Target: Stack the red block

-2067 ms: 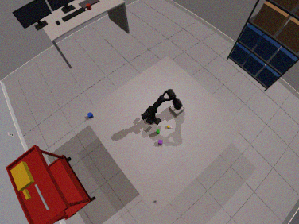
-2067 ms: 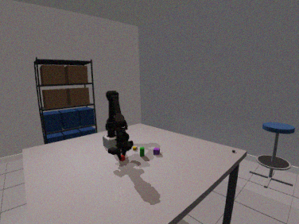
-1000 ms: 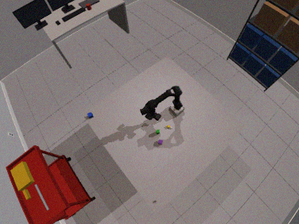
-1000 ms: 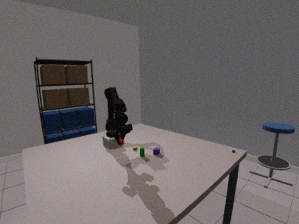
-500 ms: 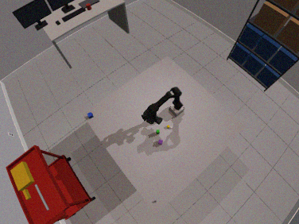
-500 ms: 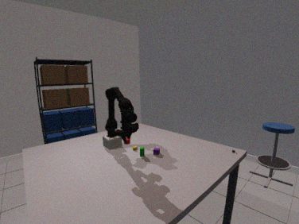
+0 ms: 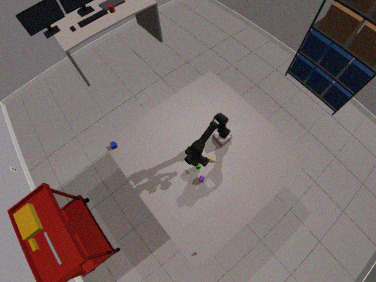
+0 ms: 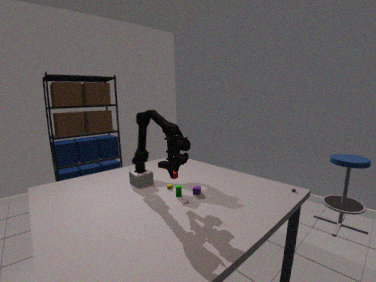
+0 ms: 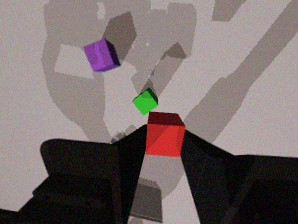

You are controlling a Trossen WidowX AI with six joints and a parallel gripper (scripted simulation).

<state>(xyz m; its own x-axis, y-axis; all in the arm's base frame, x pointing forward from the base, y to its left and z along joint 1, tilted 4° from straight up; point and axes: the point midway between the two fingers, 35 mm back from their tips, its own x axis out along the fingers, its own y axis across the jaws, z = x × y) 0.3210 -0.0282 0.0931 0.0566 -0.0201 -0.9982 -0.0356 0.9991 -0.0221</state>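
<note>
Now: gripper tip 11 cm to the right of the purple block, 11 cm above it and 7 cm short of it. From my gripper tip the other things lie so: red block 1 cm above; blue block 68 cm to the right, 32 cm ahead, 10 cm below; yellow block 11 cm below, 11 cm behind, 7 cm to the left.
</note>
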